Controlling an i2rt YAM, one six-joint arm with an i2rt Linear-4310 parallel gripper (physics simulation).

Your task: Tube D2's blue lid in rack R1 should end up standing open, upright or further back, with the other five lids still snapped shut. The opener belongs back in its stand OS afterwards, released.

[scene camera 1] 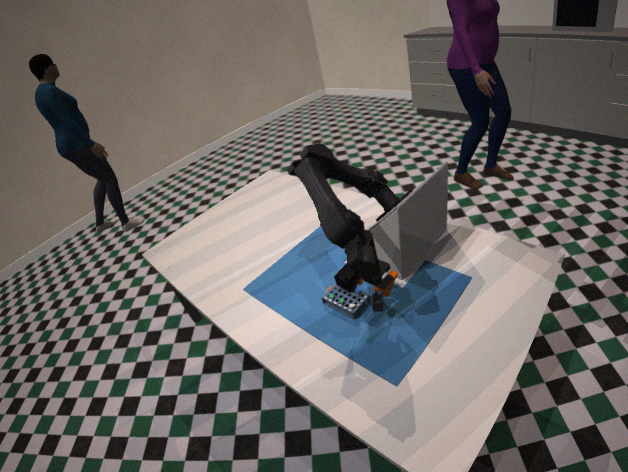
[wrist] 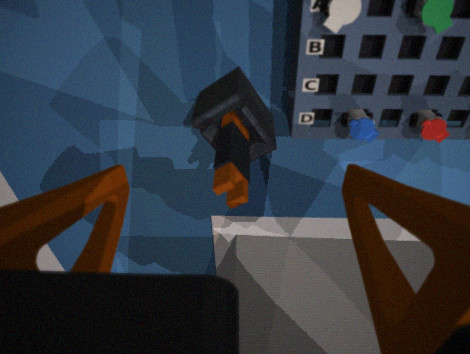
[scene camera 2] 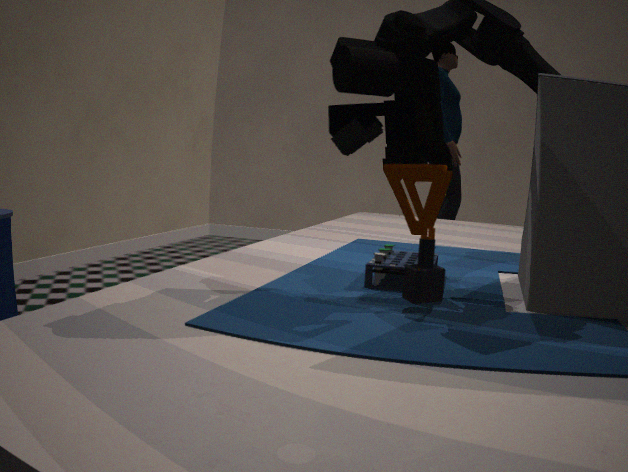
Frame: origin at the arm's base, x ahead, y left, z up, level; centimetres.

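Seen in the pictures: gripper, fingertip midpoint: [scene camera 1: 374, 289] [wrist: 235, 176] [scene camera 2: 423, 231]; arm's base, origin of the base link: [scene camera 1: 394, 207].
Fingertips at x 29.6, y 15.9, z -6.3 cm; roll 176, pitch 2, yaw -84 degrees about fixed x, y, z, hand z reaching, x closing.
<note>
Offsets run from my fingertips to a thing's middle. Level surfaces: height alone.
My gripper [scene camera 1: 373, 288] [scene camera 2: 423, 232] [wrist: 235, 176] is open, its orange fingers standing either side of the opener's top without gripping it. The opener @(dy +0.1, dx -0.6, dz -3.4 cm) [scene camera 2: 426, 252] [wrist: 231, 184] stands upright in its dark stand OS @(dy +0.1, dx -0.6, dz -6.0 cm) [scene camera 1: 377, 304] [scene camera 2: 423, 285] [wrist: 216, 102], with its orange forked end up. Rack R1 @(dy -9.3, dx +4.2, dz -5.9 cm) [scene camera 1: 355, 310] [wrist: 306, 102] stands beside the stand. In the wrist view, D2's blue lid @(dy -6.4, dx +0.9, dz -3.8 cm) [wrist: 363, 129] looks down over its tube, as does the red lid @(dy -10.2, dx +1.5, dz -3.8 cm) [wrist: 434, 130] in row D. A white lid @(dy -3.7, dx +6.4, dz -3.8 cm) [wrist: 345, 10] and a green lid @(dy -7.5, dx +6.9, dz -3.8 cm) [wrist: 437, 14] show in row A; the rack's right part is cut off.
A tall grey panel [scene camera 1: 423, 218] [scene camera 2: 573, 203] [wrist: 300, 290] stands close to the gripper and stand. The rack and stand are on a blue mat @(dz -8.0 cm) [scene camera 1: 284, 286] [scene camera 2: 284, 329] on the pale table @(dz -8.2 cm) [scene camera 1: 213, 258]. Two people [scene camera 1: 65, 121] [scene camera 1: 474, 91] stand beyond the table.
</note>
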